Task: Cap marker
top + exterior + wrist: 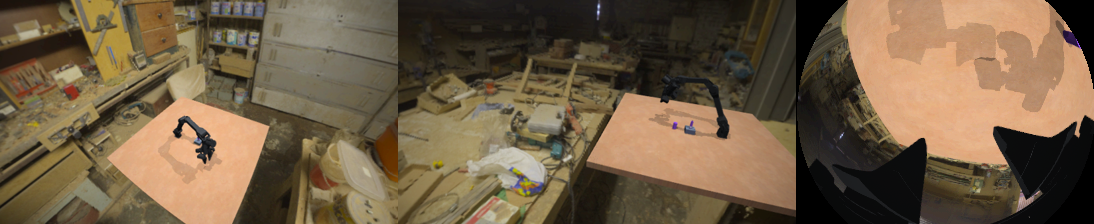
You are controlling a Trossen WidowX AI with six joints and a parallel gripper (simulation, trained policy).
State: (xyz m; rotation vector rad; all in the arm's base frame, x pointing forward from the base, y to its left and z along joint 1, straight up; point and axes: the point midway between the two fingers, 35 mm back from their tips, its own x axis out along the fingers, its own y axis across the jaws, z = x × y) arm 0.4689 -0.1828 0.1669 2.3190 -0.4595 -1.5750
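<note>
My gripper tip is now 13 cm past the purple cap, 22 cm to the right of it and 11 cm above it. The rest, counted from my gripper tip: blue-grey holder block (24 cm behind, 24 cm to the left, 12 cm below).
</note>
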